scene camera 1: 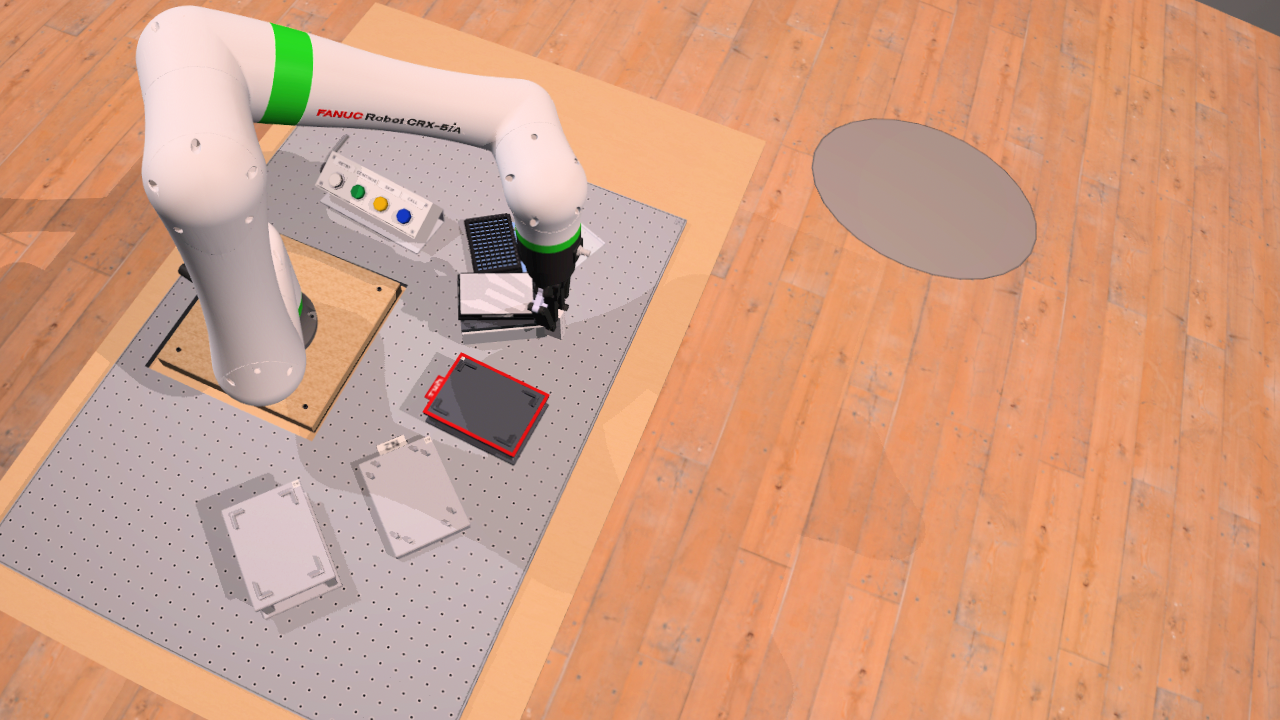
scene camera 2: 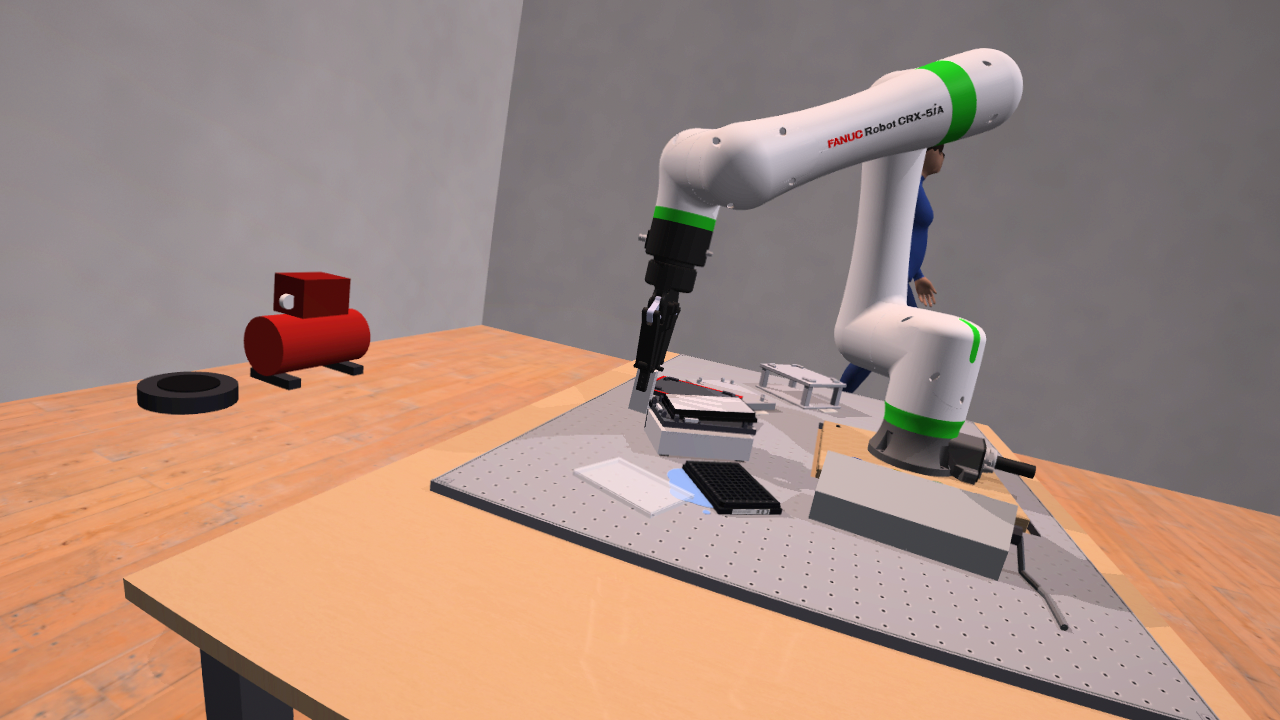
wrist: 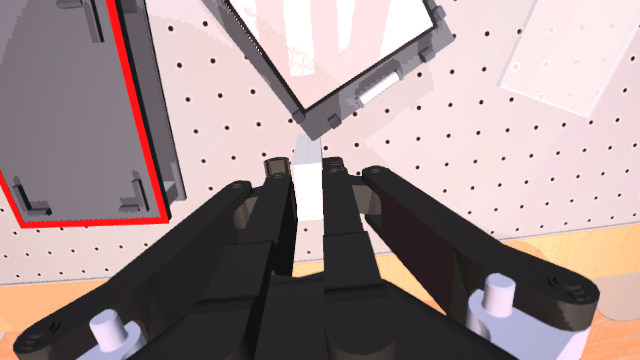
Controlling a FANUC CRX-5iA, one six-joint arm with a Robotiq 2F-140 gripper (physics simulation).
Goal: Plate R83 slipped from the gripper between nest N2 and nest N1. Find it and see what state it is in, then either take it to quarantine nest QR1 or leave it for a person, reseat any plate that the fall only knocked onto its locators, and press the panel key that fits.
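Frame: origin at the arm's base, x left, y back, z up, level; metres.
Where they show: gripper, fingertip midpoint: (scene camera 1: 554,333) (scene camera 2: 638,410) (wrist: 311,154); arm's base, origin of the base link: (scene camera 2: 911,459).
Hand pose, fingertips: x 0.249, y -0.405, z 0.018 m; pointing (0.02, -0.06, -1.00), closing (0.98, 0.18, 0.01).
Each offset is from my fingertips to the centre of the thing. "spot": to the spot under its first point.
A black well plate {dx +0.101, dy +0.201, dz -0.025 m} (scene camera 1: 491,241) (scene camera 2: 731,488), taken to be R83, lies upright on the pegboard, open, beside blue liquid {spot: dx +0.134, dy +0.153, dz -0.032 m} (scene camera 2: 685,485). A clear lid {dx +0.193, dy +0.108, dz -0.028 m} (scene camera 1: 593,244) (scene camera 2: 631,484) (wrist: 565,65) lies apart from it. A lidded plate {dx -0.012, dy +0.110, dz +0.035 m} (scene camera 1: 494,293) (scene camera 2: 709,407) (wrist: 350,45) lies on the pale nest block {spot: dx +0.033, dy +0.128, dz -0.006 m} (scene camera 2: 702,443); in the wrist view its near corner is inside the locators. Whether it is fully down I cannot tell. My gripper (scene camera 1: 547,315) (scene camera 2: 642,392) (wrist: 311,154) is shut and empty by that nest's corner. Red-edged QR1 {dx -0.172, dy +0.017, dz -0.009 m} (scene camera 1: 486,404) (wrist: 75,115) holds no plate.
The key panel {dx +0.050, dy +0.414, dz +0.010 m} (scene camera 1: 431,220) (scene camera 2: 913,514) carries white, green, yellow {dx +0.029, dy +0.388, dz +0.032 m} (scene camera 1: 380,204) and blue keys. Two pale nests {spot: dx -0.359, dy +0.027, dz -0.016 m} (scene camera 1: 411,497) {spot: dx -0.537, dy +0.130, dz +0.026 m} (scene camera 1: 277,546) stand beyond QR1. A person in blue (scene camera 2: 921,223) is partly hidden behind the arm. A red compressor (scene camera 2: 308,340) stands on the floor.
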